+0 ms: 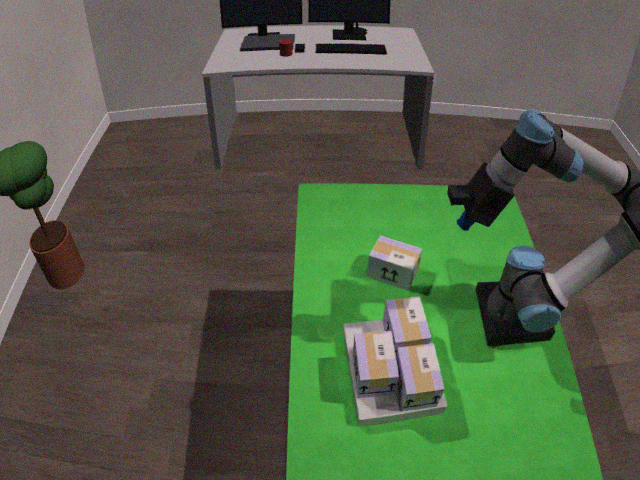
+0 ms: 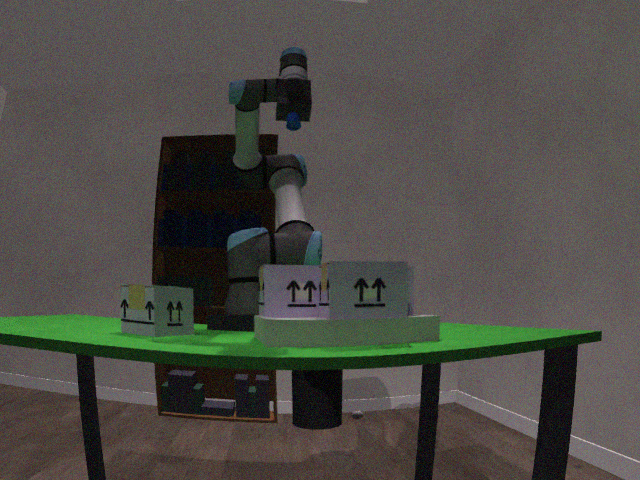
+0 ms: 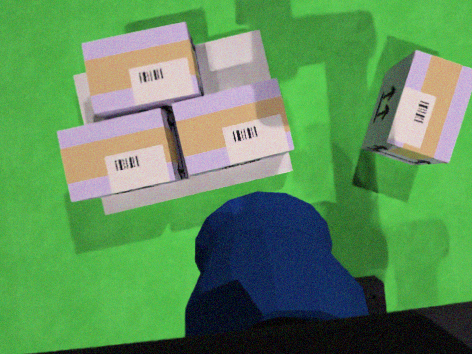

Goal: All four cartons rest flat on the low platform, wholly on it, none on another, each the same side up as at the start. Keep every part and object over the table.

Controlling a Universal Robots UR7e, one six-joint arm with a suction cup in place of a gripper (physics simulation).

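Frame: origin at the arm's base, x ahead, y left, z up, level; metres.
Where they show: hand, tool point: (image 1: 462, 224) (image 2: 293, 125) (image 3: 263, 253); arm's base, link origin: (image 1: 508, 307) (image 2: 251, 314).
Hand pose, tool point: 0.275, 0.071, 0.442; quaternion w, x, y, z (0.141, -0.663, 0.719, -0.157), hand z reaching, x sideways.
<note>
Things, the pixels of their top centre, and the offset from my tool point, as dx, dy, dz.
- carton, top centre: (image 3: 432, 106) (image 2: 157, 286) (image 1: 396, 251) +0.063, -0.296, -0.385
- low white platform, top centre: (image 3: 181, 122) (image 2: 341, 317) (image 1: 394, 364) +0.128, +0.080, -0.438
One carton (image 1: 393, 262) (image 2: 173, 311) (image 3: 434, 107) stands upright on the green table, apart from the low white platform (image 1: 376, 410) (image 2: 346, 332) (image 3: 245, 75). Three upright cartons stand on the platform, side by side: a far one (image 1: 408, 321) (image 2: 294, 290) (image 3: 232, 125), a left one (image 1: 376, 361) (image 2: 368, 290) (image 3: 142, 70) and a near right one (image 1: 421, 374) (image 3: 115, 160). None is on another. Whether the far one overhangs the edge I cannot tell. My blue suction cup (image 1: 463, 224) (image 2: 293, 124) (image 3: 262, 215) is open, with nothing on it, high above the table and tilted.
A bare corner of the platform shows beside the far and left cartons, and a bare strip along its near side. The robot's base (image 1: 516, 335) stands on the table's right side. A desk (image 1: 320, 62), a potted plant (image 1: 57, 255) and a bookshelf (image 2: 159, 206) stand off the table.
</note>
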